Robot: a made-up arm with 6 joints.
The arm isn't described. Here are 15 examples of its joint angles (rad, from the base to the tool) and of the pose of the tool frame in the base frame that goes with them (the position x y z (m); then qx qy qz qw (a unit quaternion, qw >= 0)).
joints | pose
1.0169 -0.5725 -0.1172 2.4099 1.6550 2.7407 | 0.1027 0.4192 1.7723 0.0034 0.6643 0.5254 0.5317
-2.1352 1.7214 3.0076 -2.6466 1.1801 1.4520 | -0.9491 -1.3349 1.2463 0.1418 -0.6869 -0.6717 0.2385
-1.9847 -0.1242 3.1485 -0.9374 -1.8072 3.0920 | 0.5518 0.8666 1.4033 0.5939 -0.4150 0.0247 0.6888
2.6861 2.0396 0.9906 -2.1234 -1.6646 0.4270 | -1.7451 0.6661 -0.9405 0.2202 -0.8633 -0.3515 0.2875
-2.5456 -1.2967 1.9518 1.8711 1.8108 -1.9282 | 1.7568 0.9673 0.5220 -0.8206 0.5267 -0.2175 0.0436
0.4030 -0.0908 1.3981 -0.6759 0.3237 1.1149 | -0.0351 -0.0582 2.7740 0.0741 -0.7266 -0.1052 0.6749
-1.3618 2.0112 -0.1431 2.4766 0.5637 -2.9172 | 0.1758 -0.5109 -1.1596 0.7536 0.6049 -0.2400 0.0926
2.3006 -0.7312 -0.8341 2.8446 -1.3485 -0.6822 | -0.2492 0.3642 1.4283 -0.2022 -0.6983 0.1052 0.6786
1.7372 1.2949 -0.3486 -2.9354 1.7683 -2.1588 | -0.1416 1.0857 -0.3054 0.6834 -0.5424 -0.1696 0.4583
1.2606 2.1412 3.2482 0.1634 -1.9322 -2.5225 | 0.5171 1.5137 0.5659 0.6755 0.5474 -0.1613 0.4669
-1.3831 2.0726 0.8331 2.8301 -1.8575 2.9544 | 0.2677 -1.7245 -1.0317 -0.1296 -0.2998 -0.6946 0.6409
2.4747 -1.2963 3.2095 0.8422 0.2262 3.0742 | 0.8666 -0.7248 -0.5527 -0.0893 0.7280 -0.0256 0.6793
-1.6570 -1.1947 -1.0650 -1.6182 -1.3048 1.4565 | 0.1845 -0.1039 1.0609 -0.0062 -0.0392 -0.1713 0.9844
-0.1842 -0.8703 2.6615 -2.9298 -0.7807 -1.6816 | -1.7454 0.3553 0.4414 -0.2992 0.5784 0.5884 0.4793
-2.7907 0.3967 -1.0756 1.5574 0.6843 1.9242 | -0.7083 -0.3939 0.2729 -0.4734 0.6566 -0.0009 0.5872
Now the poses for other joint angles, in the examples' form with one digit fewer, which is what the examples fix.
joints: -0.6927 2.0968 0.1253 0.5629 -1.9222 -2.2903
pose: 0.483 -0.531 -1.100 0.283 -0.501 0.799 0.174
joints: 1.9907 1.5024 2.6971 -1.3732 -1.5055 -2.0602
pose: -0.832 1.384 1.452 0.101 -0.932 -0.348 0.032
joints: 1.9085 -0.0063 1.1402 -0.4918 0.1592 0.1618
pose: -0.147 0.464 2.726 0.574 -0.221 0.680 0.399
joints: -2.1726 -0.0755 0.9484 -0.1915 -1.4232 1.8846
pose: -0.337 -0.557 2.409 -0.320 0.702 -0.432 0.468
